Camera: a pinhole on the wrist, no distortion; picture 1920 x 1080 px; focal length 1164.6 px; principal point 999.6 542.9 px. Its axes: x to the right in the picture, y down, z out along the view. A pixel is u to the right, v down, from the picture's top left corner.
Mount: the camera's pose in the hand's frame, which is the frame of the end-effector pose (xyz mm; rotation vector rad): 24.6 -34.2 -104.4 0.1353 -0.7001 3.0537
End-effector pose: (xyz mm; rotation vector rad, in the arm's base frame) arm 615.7 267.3 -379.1 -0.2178 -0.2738 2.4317
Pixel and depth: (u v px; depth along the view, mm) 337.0 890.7 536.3
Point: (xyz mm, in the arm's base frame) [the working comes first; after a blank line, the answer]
In the camera's frame: -305.1 160.2 536.3

519.6 772.2 -37.2
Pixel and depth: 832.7 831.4 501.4
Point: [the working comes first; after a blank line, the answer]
In the camera's frame: -71.9 124.2 501.4

669.9 587.4 -24.3
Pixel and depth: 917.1 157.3 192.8
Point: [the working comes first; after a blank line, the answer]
In the camera's frame: -13.7 -63.8 192.8

588.6 335.4 -277.0
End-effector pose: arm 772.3 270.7 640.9 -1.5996 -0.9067 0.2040
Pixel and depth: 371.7 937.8 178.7
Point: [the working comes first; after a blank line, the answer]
In the camera's frame: -96.3 60.6 178.7

778.7 368.4 830.8
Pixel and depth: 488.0 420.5 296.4
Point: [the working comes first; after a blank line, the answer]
In the camera's frame: -130.2 -31.2 296.4

739.1 507.6 781.1
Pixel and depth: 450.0 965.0 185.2
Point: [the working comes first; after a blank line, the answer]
In the camera's frame: -87.4 67.1 185.2

766.8 365.4 834.8
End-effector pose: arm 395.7 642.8 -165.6 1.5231 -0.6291 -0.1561
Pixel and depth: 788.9 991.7 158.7
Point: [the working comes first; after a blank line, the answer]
In the camera's frame: -28.7 61.2 158.7

490.6 592.9 -298.7
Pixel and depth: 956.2 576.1 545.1
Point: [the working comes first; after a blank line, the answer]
In the camera's frame: -20.3 15.5 545.1

374.0 249.8 -440.6
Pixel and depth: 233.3 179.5 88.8
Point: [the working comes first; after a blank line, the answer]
In the camera's frame: -58.4 -27.7 88.8

493.3 612.0 -183.4
